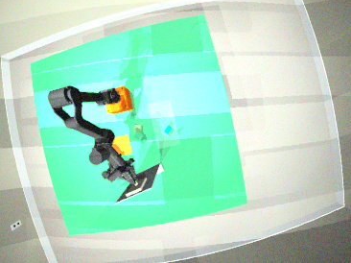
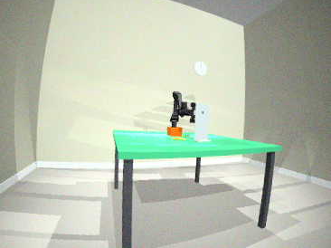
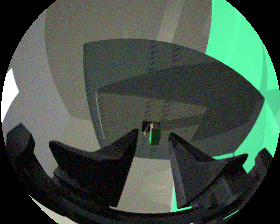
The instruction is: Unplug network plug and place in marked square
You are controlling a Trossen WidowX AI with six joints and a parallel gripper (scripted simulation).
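The pale plug lies 10 mm ahead of my gripper tip. From my gripper tip the other things lie so: cyan piece 230 mm below, 190 mm to the left, 180 mm behind; then yellow-orange square 250 mm below, 160 mm behind, 130 mm to the right; then upright panel 100 mm below, 30 mm ahead.
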